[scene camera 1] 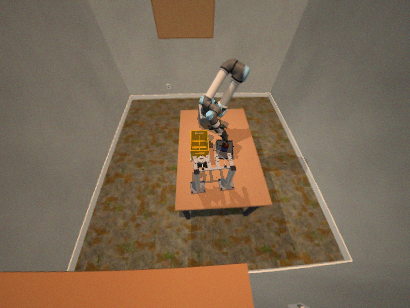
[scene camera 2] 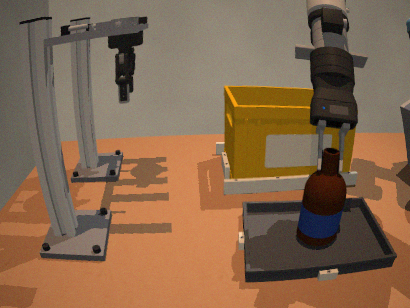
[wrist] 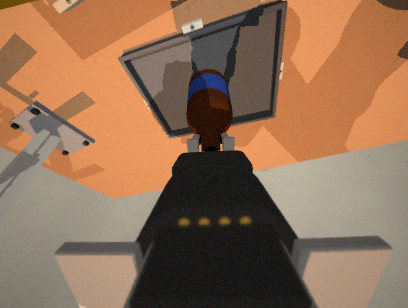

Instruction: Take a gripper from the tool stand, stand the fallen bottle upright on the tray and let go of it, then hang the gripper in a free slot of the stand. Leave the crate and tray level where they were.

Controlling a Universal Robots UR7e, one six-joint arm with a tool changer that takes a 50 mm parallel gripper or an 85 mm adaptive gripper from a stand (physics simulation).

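Pixels of known places: hand, tool point: [scene camera 2: 330,48]; arm's base, link origin: [scene camera 1: 207,110].
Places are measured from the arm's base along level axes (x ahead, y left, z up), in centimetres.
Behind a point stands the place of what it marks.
Observation:
The brown bottle [scene camera 1: 226,147] {y 11.8, x 48.8, z -11.2 cm} [scene camera 2: 322,195] {y 14.4, x 47.2, z -10.4 cm} [wrist: 209,107] {y 9.1, x 43.6, z -9.6 cm} with a blue label stands upright on the dark tray [scene camera 1: 229,154] [scene camera 2: 280,273] {y 19.3, x 54.5, z -19.6 cm} [wrist: 277,65] {y 13.2, x 32.7, z -18.7 cm}, its base on the tray floor. My gripper [scene camera 1: 225,142] [scene camera 2: 330,162] [wrist: 210,143], a dark parallel one on the arm, reaches down at a slant and is shut on the bottle's neck, one finger on each side. The tool stand [scene camera 1: 230,176] {y 1.5, x 89.2, z 5.7 cm} [scene camera 2: 50,150] {y 4.6, x 85.9, z -3.9 cm} [wrist: 30,155] {y 1.9, x 85.1, z -12.6 cm} is at the left in scene camera 2. Another black gripper [scene camera 1: 202,164] [scene camera 2: 124,65] hangs from it. The finger pads are partly hidden by the neck.
The yellow crate [scene camera 1: 200,152] {y -15.8, x 44.1, z -20.4 cm} [scene camera 2: 247,145] {y -8.4, x 51.8, z -11.4 cm} stands level behind the tray in scene camera 2, within white corner blocks. The arm's lower part passes close to the crate's right side there. Small white blocks [scene camera 2: 328,274] [wrist: 192,26] sit against the tray's edges.

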